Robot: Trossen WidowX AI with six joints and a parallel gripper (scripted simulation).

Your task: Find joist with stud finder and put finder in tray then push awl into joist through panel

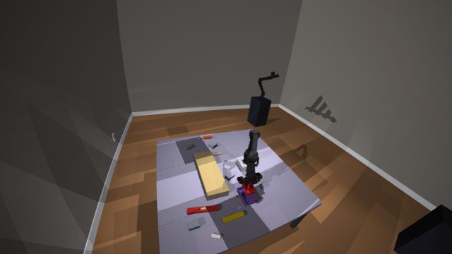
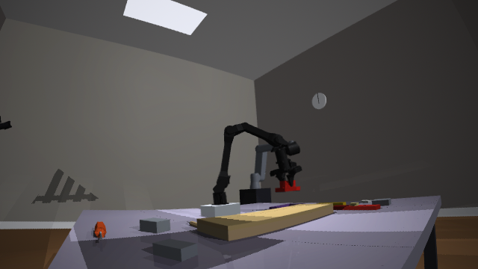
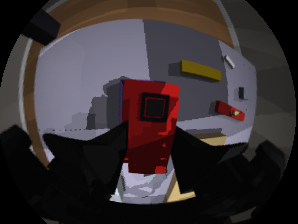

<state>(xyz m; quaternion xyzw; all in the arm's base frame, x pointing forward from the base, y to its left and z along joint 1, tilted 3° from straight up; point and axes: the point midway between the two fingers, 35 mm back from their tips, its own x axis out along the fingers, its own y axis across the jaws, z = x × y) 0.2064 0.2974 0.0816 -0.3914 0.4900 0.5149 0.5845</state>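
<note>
The purple tray lies 1 cm behind my gripper tip and 11 cm below it. Also, from my gripper tip: yellow bar 19 cm ahead, 11 cm to the left, 12 cm below; then red level 36 cm ahead, 3 cm to the right, 11 cm below; then red stud finder 1 cm to the left, 2 cm above.
</note>
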